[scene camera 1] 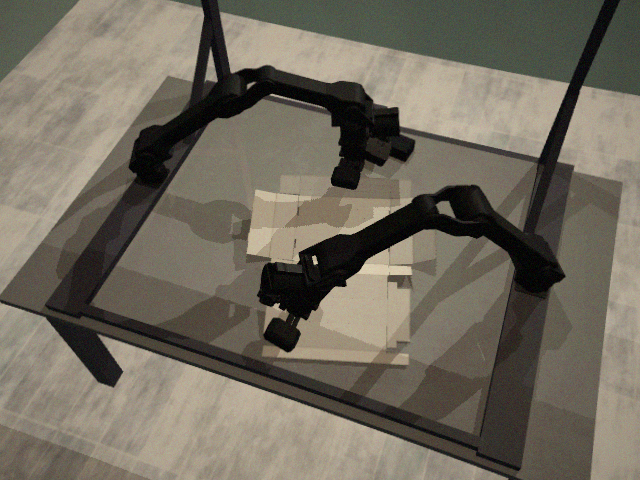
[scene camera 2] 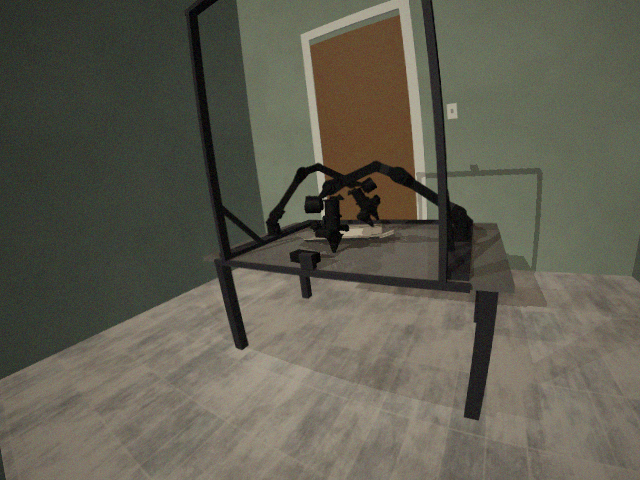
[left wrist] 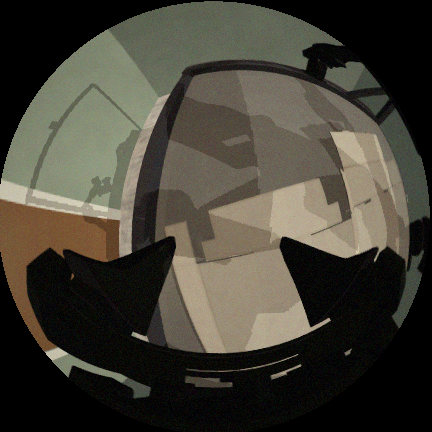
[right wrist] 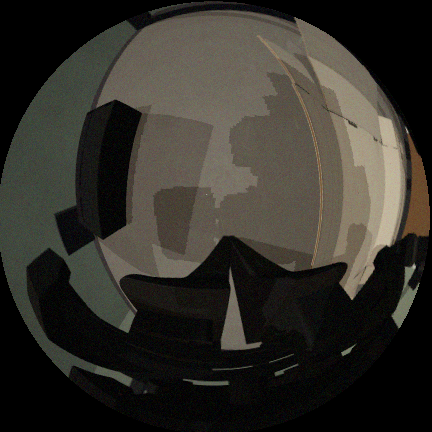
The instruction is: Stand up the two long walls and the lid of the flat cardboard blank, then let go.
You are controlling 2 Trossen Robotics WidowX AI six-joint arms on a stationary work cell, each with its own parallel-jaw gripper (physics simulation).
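Pixels of known places: left gripper, fingertip midpoint: (scene camera 2: pixel 376 223) (left wrist: pixel 229 242); right gripper, fingertip midpoint: (scene camera 2: pixel 334 252) (right wrist: pixel 227 240); left arm's base at its link origin: (scene camera 1: pixel 532 282) (scene camera 2: pixel 274 234); right arm's base at its link origin: (scene camera 1: pixel 152 176) (scene camera 2: pixel 461 239) (left wrist: pixel 313 75).
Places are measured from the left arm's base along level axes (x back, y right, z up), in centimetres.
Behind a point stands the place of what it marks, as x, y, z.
The pale cardboard blank (scene camera 1: pixel 356 320) {-32.3, -20.6, -0.9} (scene camera 2: pixel 356 232) {-42.8, -10.5, -0.7} (left wrist: pixel 235 295) {-41.4, -26.6, -1.4} is spread low on the table. Its far long wall (scene camera 1: pixel 305 184) {-54.7, 8.5, 1.7} lies low; any slight tilt is hard to tell. The near wall (scene camera 1: pixel 399 270) {-27.2, -6.2, -0.3} is partly hidden by the left arm, and the lid (scene camera 1: pixel 369 304) {-30.9, -16.4, -0.4} lies low toward the front. My left gripper (scene camera 2: pixel 371 223) {-46.9, -27.4, 0.2} (left wrist: pixel 229 242) {-46.9, -27.4, 0.2} is open and empty above the lid side. My right gripper (scene camera 2: pixel 334 251) {-45.5, 18.1, -1.7} (right wrist: pixel 227 240) {-45.5, 18.1, -1.7} is shut on nothing, low and beyond the far wall; the blank's thin edge (right wrist: pixel 321 190) shows beside it. Both grippers' fingertips are hidden in scene camera 1.
The left arm (scene camera 1: pixel 387 227) {-28.5, -18.2, 30.6} crosses over the blank. The right arm (scene camera 1: pixel 305 90) {-54.4, 11.1, 28.5} reaches over the table's far side. A black block (scene camera 1: pixel 402 147) {-36.2, 27.6, 1.6} (scene camera 2: pixel 305 255) (right wrist: pixel 112 170) {-40.0, 27.2, 0.1} stands at the table edge, near the right gripper. Dark frame posts (scene camera 1: pixel 563 118) {-3.2, 30.5, 18.2} (scene camera 2: pixel 436 155) {-87.6, 38.0, 30.9} rise from the table.
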